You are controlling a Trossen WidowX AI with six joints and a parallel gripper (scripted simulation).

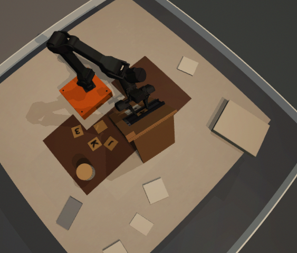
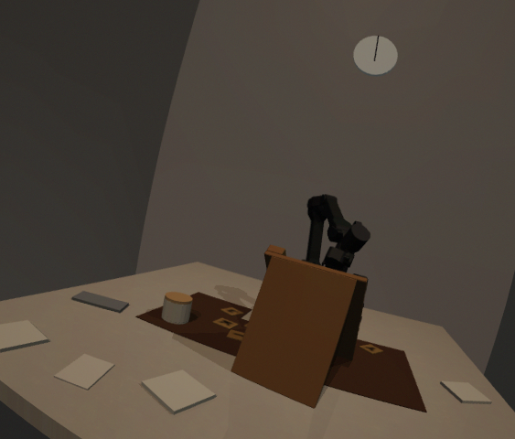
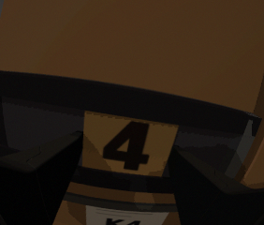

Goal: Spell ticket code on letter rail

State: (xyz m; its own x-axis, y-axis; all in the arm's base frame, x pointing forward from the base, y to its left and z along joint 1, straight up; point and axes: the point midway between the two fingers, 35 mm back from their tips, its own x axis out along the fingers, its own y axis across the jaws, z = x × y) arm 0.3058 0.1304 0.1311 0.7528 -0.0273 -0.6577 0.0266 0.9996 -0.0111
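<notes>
Now: gripper tip 60 mm past the pale ticket, 10 mm to the left of it and 80 mm above it. Also, from my gripper tip: dark brown mat: 130 mm behind, 110 mm to the right, 170 mm below; tile marked 4: right at my gripper tip; tile marked y: 260 mm behind, 150 mm to the left, 170 mm below.
</notes>
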